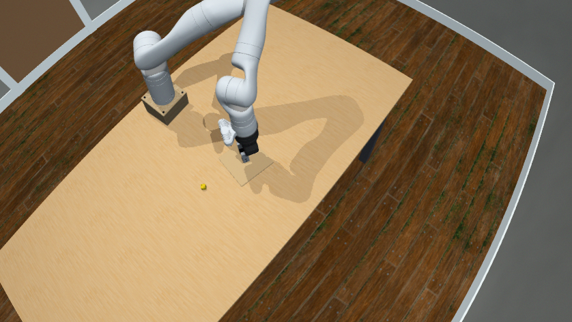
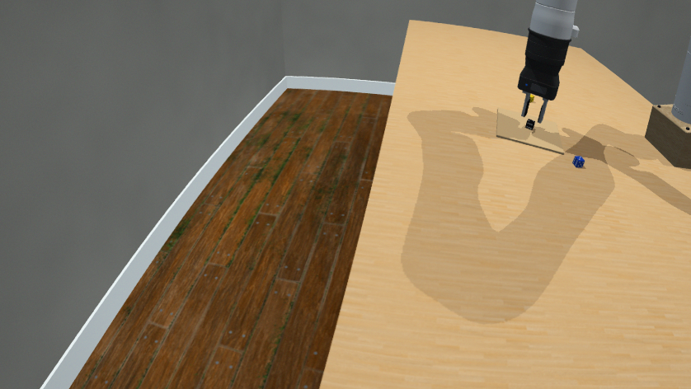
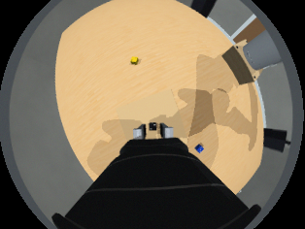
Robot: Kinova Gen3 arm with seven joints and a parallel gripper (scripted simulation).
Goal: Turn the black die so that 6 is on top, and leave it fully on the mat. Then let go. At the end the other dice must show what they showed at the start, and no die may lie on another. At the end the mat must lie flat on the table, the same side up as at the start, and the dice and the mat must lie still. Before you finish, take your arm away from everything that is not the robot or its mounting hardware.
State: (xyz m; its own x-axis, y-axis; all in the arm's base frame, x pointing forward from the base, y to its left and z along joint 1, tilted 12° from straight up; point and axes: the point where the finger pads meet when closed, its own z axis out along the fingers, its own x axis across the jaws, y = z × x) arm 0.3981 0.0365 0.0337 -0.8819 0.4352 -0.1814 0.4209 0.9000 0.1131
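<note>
Right now the black die is 3 cm below my hand. From my hand the other things lie so: blue die: 11 cm to the left, 8 cm behind, 4 cm below; then tan mat: 4 cm below; then yellow die: 17 cm to the right, 4 cm below, 4 cm behind.
</note>
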